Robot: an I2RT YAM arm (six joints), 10 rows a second.
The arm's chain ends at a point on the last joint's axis. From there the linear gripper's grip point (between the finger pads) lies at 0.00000 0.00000 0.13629 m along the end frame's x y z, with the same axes.
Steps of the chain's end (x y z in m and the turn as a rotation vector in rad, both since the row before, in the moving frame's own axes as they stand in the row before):
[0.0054 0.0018 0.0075 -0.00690 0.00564 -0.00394]
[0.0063 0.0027 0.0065 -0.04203 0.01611 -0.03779]
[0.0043 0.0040 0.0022 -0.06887 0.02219 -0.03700]
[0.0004 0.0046 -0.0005 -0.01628 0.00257 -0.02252]
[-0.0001 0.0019 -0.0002 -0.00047 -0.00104 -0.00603]
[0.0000 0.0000 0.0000 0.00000 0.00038 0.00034]
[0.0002 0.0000 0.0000 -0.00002 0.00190 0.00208]
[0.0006 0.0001 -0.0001 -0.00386 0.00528 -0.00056]
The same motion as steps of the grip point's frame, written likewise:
[0.0062 0.0027 0.0075 -0.00690 0.00564 -0.00394]
[0.0086 0.0084 0.0064 -0.04203 0.01611 -0.03779]
[0.0075 0.0133 0.0018 -0.06887 0.02219 -0.03700]
[0.0008 0.0068 -0.0005 -0.01628 0.00257 -0.02252]
[-0.0002 0.0020 -0.0002 -0.00047 -0.00104 -0.00603]
[0.0001 0.0000 0.0000 0.00000 0.00038 0.00034]
[0.0005 0.0000 0.0000 -0.00002 0.00190 0.00208]
[0.0013 0.0006 -0.0001 -0.00386 0.00528 -0.00056]

